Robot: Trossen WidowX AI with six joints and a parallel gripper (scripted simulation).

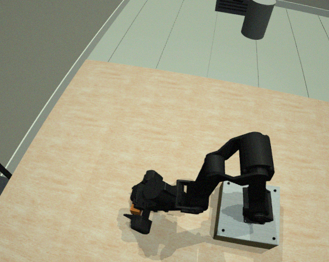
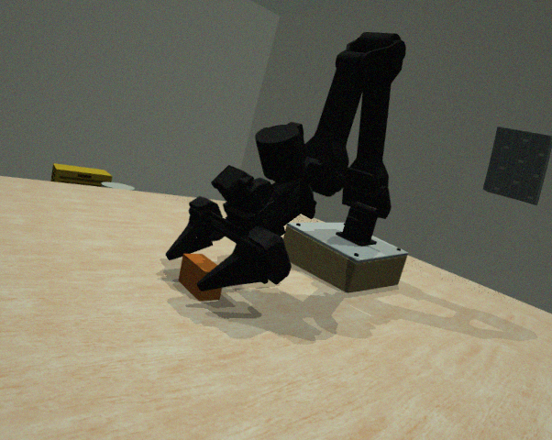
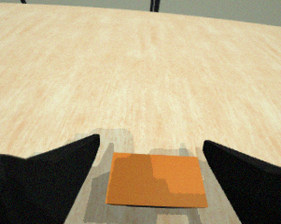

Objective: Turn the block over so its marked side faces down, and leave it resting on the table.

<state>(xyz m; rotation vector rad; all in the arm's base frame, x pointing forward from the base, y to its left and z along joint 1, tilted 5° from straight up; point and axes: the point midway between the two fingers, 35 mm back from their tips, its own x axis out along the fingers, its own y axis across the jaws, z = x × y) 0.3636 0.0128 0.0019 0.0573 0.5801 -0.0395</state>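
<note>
Now: the orange block 40 mm behind my gripper tip and 10 mm below it.
</note>
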